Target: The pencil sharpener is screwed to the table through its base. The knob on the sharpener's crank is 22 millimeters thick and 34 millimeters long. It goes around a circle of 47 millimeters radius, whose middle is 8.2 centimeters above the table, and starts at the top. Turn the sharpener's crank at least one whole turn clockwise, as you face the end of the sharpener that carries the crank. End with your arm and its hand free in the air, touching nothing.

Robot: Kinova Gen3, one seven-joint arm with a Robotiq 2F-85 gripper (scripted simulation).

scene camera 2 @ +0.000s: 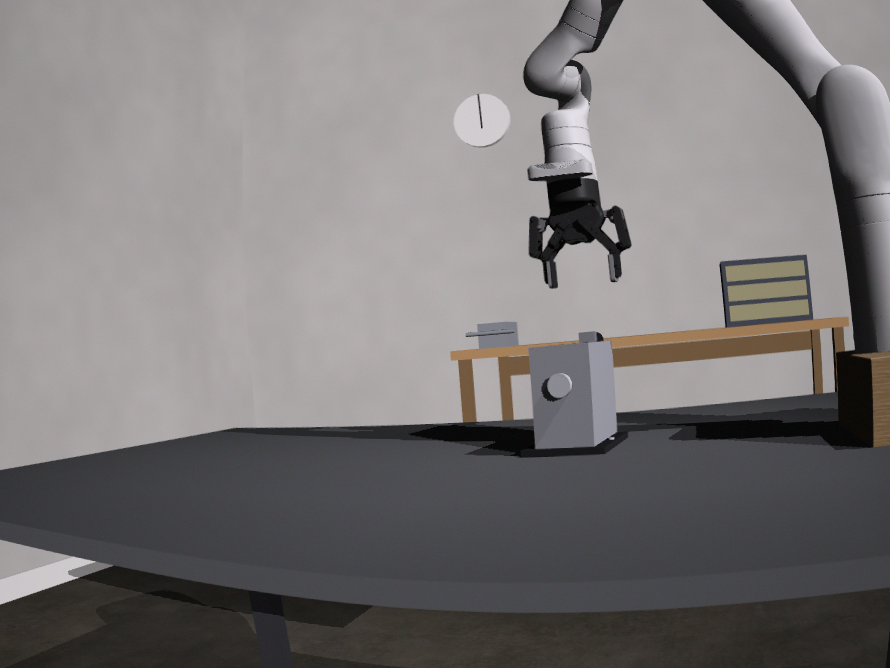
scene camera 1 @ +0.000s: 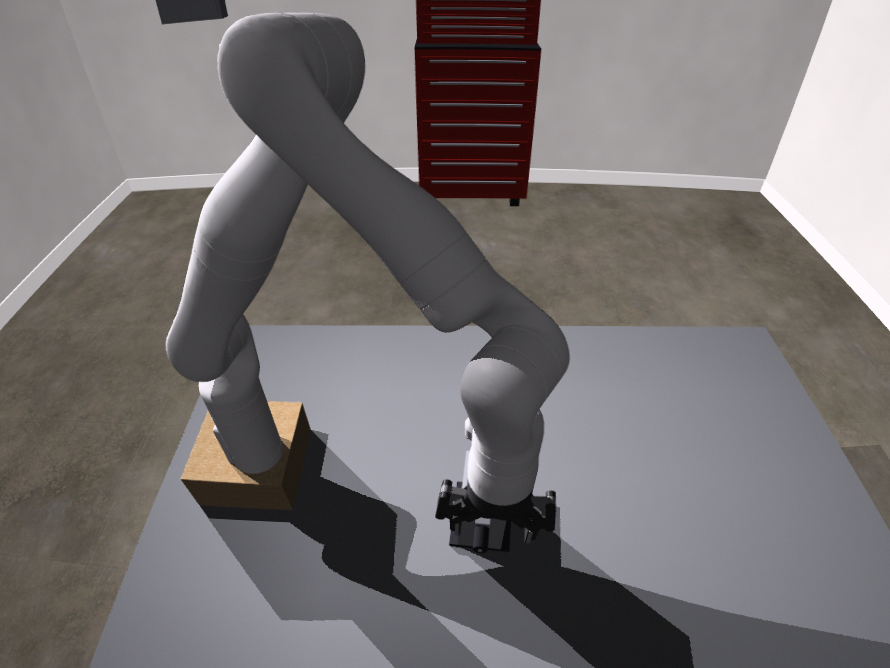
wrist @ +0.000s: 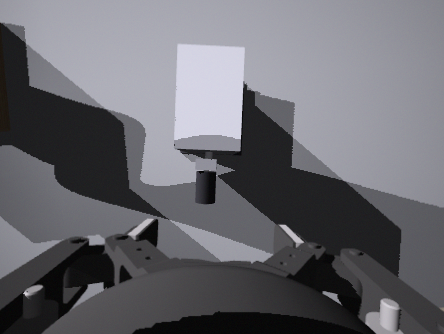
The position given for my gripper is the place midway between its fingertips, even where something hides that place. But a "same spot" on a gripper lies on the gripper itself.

my gripper: scene camera 2; scene camera 1 492,533; wrist
same spot on my gripper: (scene camera 2: 554,245) = (wrist: 288,246)
